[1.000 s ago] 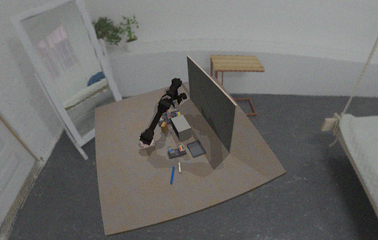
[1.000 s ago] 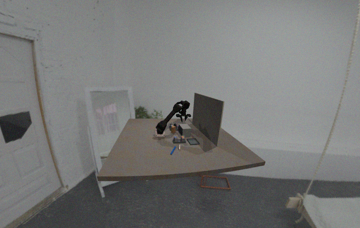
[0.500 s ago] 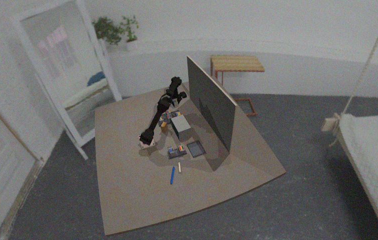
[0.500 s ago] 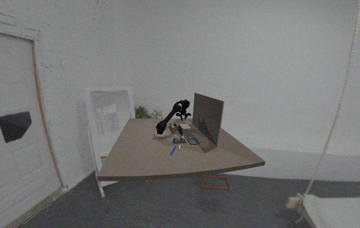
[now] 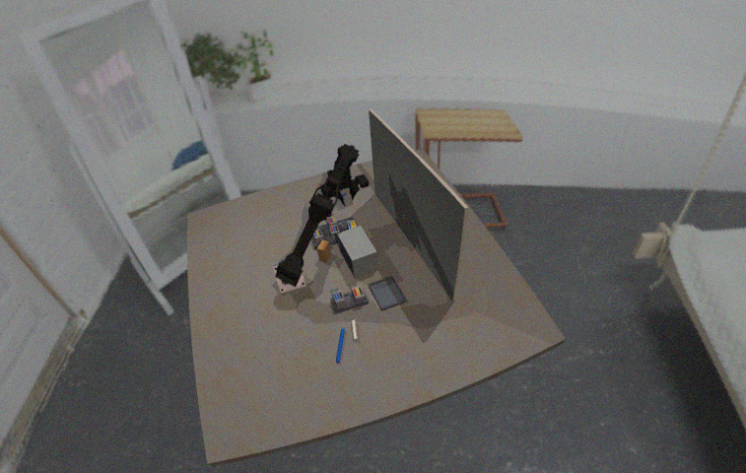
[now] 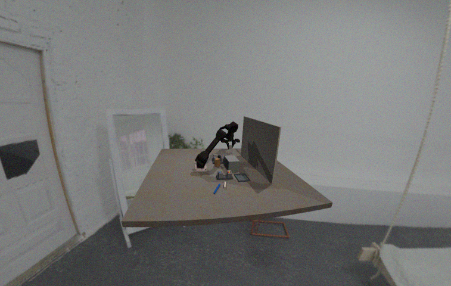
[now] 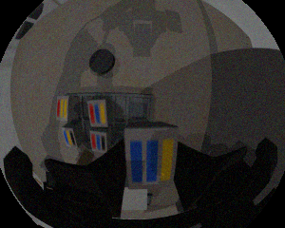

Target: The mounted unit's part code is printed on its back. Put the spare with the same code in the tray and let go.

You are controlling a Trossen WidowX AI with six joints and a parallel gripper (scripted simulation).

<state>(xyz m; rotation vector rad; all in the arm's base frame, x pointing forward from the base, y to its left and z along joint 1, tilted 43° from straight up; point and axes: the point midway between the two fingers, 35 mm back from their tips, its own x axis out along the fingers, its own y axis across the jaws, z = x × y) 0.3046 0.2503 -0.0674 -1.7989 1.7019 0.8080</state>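
The dark flat tray lies 20 mm ahead of my gripper tip, 410 mm to the right of it and 120 mm below it. Round my gripper tip: grey mounted unit 30 mm behind, 200 mm to the right, 70 mm below; spare 30 mm above; dark round thing 80 mm behind, 100 mm to the left, 120 mm below.
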